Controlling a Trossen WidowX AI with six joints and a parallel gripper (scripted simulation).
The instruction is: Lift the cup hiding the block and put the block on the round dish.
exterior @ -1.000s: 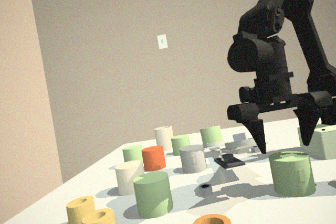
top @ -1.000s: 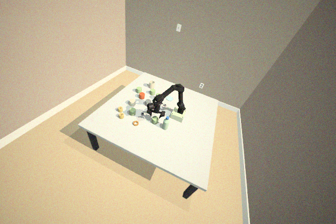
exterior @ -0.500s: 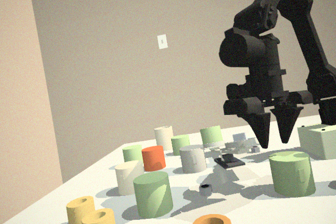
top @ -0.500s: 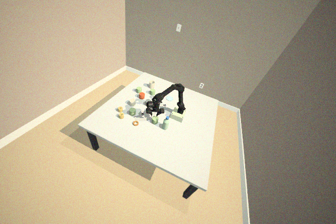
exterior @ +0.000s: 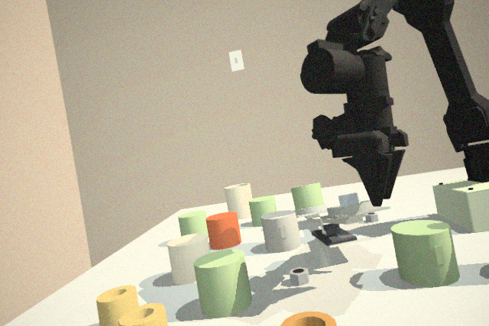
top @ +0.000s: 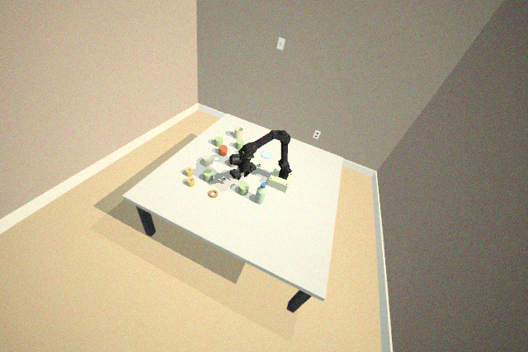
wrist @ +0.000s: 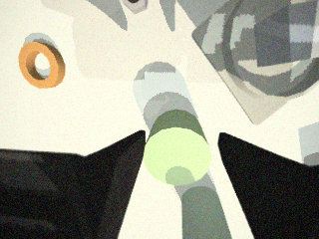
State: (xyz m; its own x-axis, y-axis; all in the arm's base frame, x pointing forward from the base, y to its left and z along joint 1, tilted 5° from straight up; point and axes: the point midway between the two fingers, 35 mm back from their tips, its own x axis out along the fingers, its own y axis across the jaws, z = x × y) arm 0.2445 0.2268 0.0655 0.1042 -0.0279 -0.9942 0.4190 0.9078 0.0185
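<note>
My gripper tip is 3 cm short of the small grey-blue block, 9 cm to the left of it and 1 cm above it. From my gripper tip the other things lie so: cream cylinder: 33 cm ahead, 6 cm to the right, 6 cm below; balance: 7 cm ahead, 21 cm to the right, 6 cm below; grey cylinder: 16 cm ahead, 17 cm to the right, 6 cm below.
</note>
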